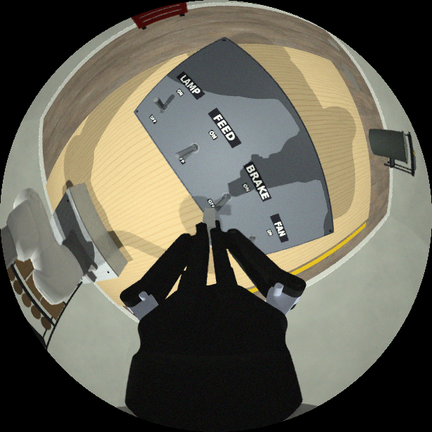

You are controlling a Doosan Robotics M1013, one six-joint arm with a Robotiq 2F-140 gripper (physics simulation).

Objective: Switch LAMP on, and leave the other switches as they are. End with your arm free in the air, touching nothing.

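Observation:
The LAMP switch is at the far left corner of the grey panel. Its short lever slants differently from the others, between its ON and OFF marks; I cannot tell surely which way it is thrown. The FEED lever and the BRAKE lever lean toward OFF. The FAN switch shows small beside the fingers; its position is unclear. My gripper is shut and empty, its tips showing at the panel's near edge beside the BRAKE lever, away from LAMP. Their height and any contact are hard to tell.
The panel lies on a pale wooden table top. A grey box-like block stands at the left, beside a white robot arm part. A yellow strip runs at the right. A dark green object stands beyond the right edge.

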